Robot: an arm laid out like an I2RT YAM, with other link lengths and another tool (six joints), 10 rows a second.
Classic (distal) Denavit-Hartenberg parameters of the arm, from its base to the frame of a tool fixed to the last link. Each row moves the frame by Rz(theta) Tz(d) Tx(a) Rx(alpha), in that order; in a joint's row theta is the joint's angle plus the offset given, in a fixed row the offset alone. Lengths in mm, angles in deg.
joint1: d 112.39  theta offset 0  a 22.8  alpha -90
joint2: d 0  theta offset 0  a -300.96  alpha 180
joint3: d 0  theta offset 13.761  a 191.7  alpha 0
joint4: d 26.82  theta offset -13.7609  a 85.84  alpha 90
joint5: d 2.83  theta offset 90  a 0  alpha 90
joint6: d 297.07  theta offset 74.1  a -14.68  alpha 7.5
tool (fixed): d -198.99  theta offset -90  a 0  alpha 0
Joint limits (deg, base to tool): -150..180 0..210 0..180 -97..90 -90..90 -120..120
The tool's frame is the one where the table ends.
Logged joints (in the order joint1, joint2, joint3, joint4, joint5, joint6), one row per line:
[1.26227, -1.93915, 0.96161, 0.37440, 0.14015, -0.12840]
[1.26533, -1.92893, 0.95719, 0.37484, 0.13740, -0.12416]
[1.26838, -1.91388, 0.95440, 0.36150, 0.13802, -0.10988]
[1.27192, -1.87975, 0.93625, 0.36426, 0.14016, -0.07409]
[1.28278, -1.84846, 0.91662, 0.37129, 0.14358, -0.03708]
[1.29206, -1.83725, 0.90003, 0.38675, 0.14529, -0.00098]
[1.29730, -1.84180, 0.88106, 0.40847, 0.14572, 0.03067]
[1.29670, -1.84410, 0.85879, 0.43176, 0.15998, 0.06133]
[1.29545, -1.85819, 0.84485, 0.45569, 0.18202, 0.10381]
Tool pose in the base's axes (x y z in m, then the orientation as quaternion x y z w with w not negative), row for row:
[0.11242, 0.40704, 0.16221, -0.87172, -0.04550, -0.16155, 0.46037]
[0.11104, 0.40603, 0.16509, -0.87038, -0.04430, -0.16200, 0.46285]
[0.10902, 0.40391, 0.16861, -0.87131, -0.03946, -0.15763, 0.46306]
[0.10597, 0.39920, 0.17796, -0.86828, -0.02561, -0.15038, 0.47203]
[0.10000, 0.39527, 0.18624, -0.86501, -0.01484, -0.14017, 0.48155]
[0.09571, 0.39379, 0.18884, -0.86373, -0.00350, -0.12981, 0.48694]
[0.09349, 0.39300, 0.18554, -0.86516, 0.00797, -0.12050, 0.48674]
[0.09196, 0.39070, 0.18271, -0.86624, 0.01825, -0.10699, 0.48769]
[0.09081, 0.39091, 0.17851, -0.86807, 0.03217, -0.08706, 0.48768]
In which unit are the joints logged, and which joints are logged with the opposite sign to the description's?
The joints are logged in radians. Opposite sign: joint2, joint5.
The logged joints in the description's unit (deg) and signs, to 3 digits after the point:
[72.323, 111.105, 55.096, 21.452, -8.030, -7.357]
[72.498, 110.520, 54.843, 21.477, -7.872, -7.114]
[72.673, 109.657, 54.683, 20.712, -7.908, -6.296]
[72.876, 107.702, 53.643, 20.871, -8.031, -4.245]
[73.498, 105.909, 52.518, 21.273, -8.227, -2.125]
[74.030, 105.267, 51.568, 22.159, -8.325, -0.056]
[74.330, 105.527, 50.481, 23.404, -8.349, 1.757]
[74.295, 105.659, 49.205, 24.738, -9.166, 3.514]
[74.224, 106.466, 48.406, 26.109, -10.429, 5.948]

